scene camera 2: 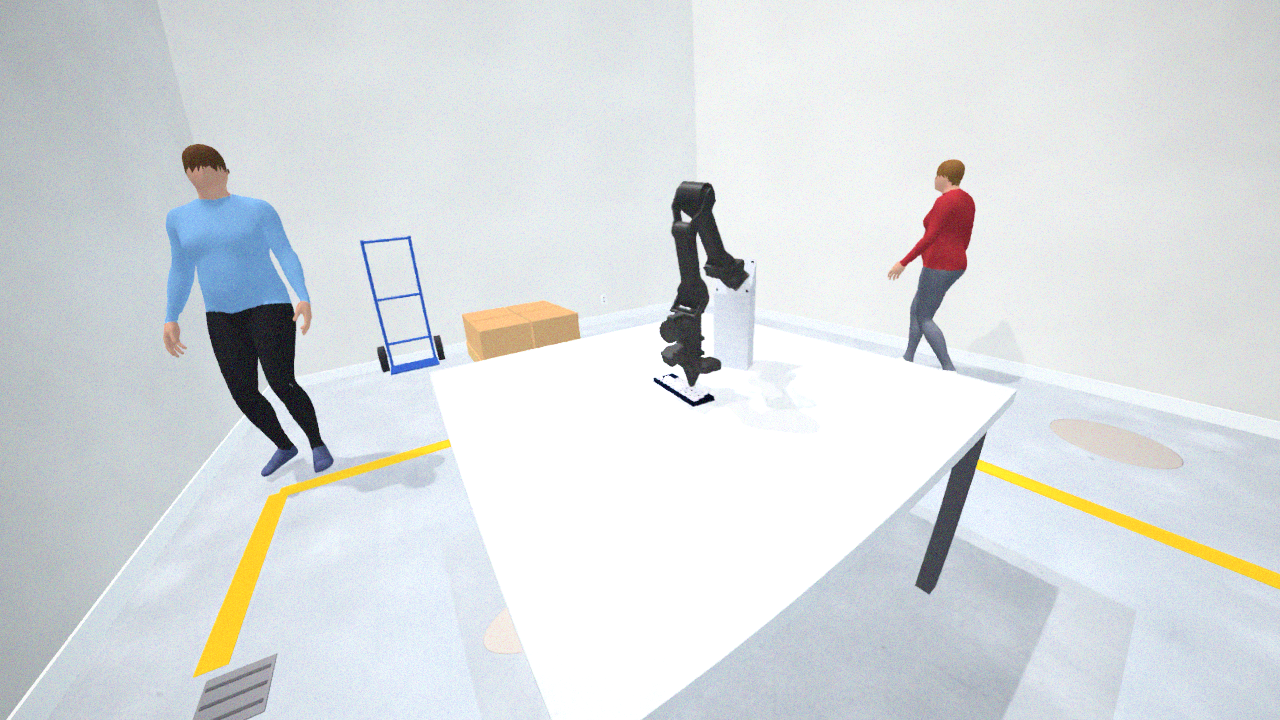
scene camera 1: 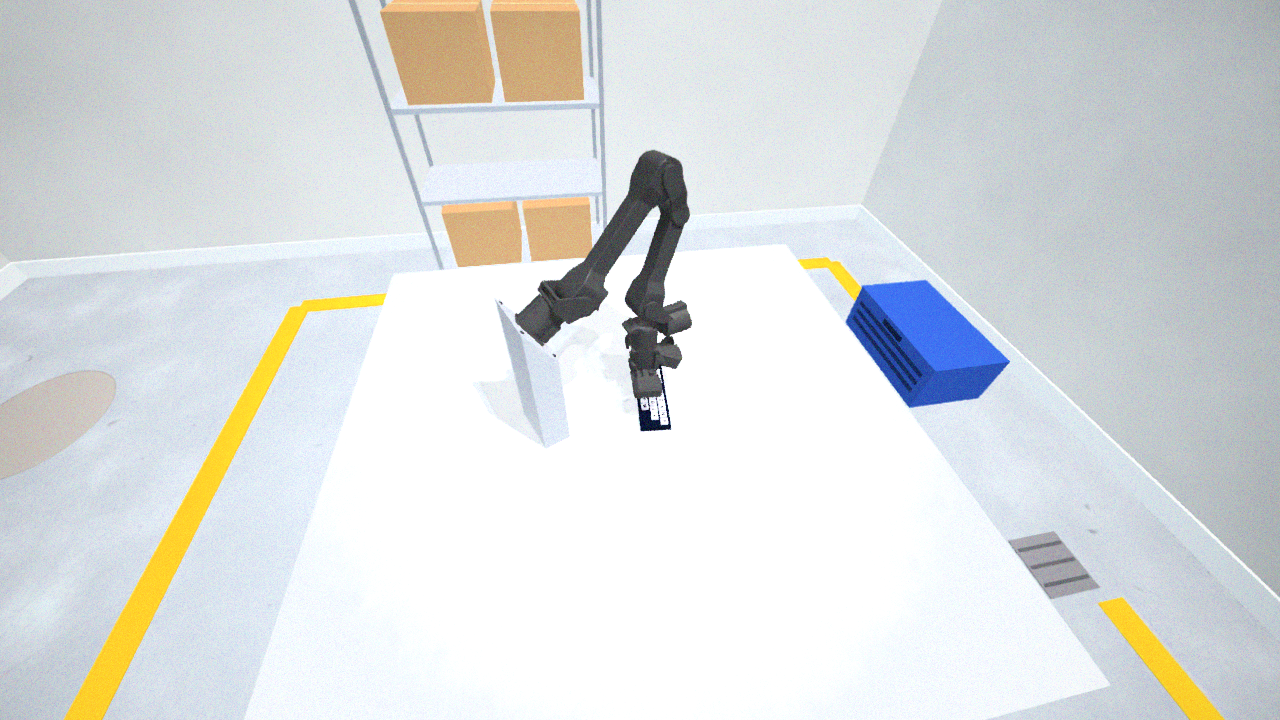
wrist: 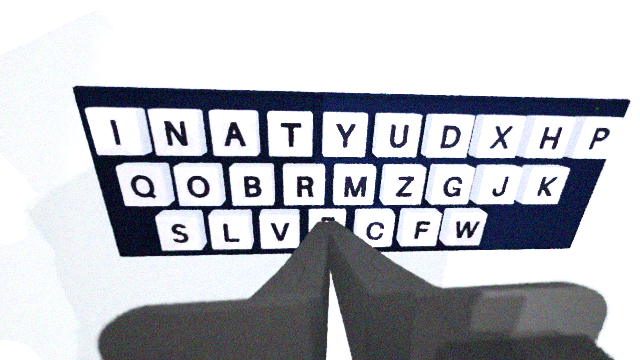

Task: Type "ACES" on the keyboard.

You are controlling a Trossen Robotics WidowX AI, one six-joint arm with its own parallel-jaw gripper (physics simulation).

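Frame: origin at the arm's base, x ahead, y left, z up, level; millimetres.
Seen in the pictures: gripper, fingertip midpoint: (scene camera 2: 691,386) (wrist: 326,230); arm's base, link origin: (scene camera 2: 735,277) (scene camera 1: 528,330).
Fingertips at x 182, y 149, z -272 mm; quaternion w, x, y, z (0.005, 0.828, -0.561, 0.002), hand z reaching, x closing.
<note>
Pixels of each thing's top centre, then the offset from my fingertips to it. Level surfaces: height alone.
- dark blue keyboard, top centre: (wrist: 367,186) (scene camera 1: 651,390) (scene camera 2: 681,385) 26 mm ahead, 7 mm right, 5 mm up
- S key, top centre: (wrist: 179,233) 17 mm back, 57 mm left, 5 mm up
- C key, top centre: (wrist: 375,231) 9 mm ahead, 18 mm right, 5 mm up
- E key, top centre: (wrist: 326,226) 2 mm ahead, 1 mm left, 1 mm up
- white table, surface height: 11 mm down
The dark blue keyboard (scene camera 1: 656,426) (scene camera 2: 701,400) (wrist: 530,227) with white letter keys lies on the table. In the wrist view, the A key (wrist: 234,134) is in the top row, third from the left. The S key (wrist: 180,232) is at the left end of the bottom row, and the C key (wrist: 375,231) is right of the fingertips. My gripper (scene camera 1: 646,394) (scene camera 2: 691,382) (wrist: 326,230) is shut and empty, fingers pointing down. Its tips are at the E key (wrist: 314,219), between V and C, and hide most of its letter. Whether they touch it I cannot tell.
The arm's white mounting block (scene camera 1: 538,394) (scene camera 2: 733,326) stands on the white table (scene camera 1: 626,573) (scene camera 2: 626,501) beside the keyboard. Beyond the table are a blue box (scene camera 1: 930,331), a shelf unit (scene camera 1: 496,107), a blue hand truck (scene camera 2: 398,297) and two people (scene camera 2: 237,259) (scene camera 2: 948,228).
</note>
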